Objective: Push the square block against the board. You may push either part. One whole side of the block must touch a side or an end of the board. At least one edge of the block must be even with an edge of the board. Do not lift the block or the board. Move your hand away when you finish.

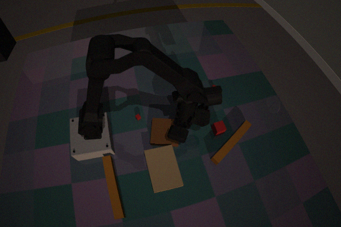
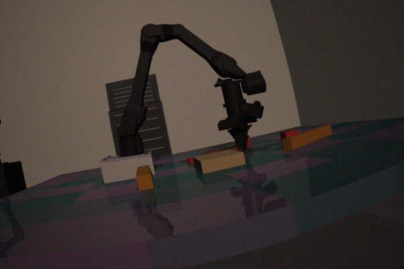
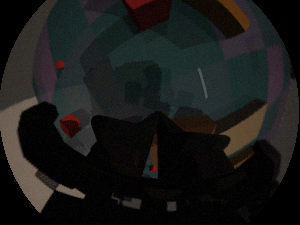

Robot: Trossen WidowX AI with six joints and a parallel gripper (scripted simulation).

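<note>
The brown square block is 70 mm behind my gripper tip and 20 mm to the right of it. From my gripper tip the other things lie so: tan board: 150 mm to the right, 100 mm behind.
</note>
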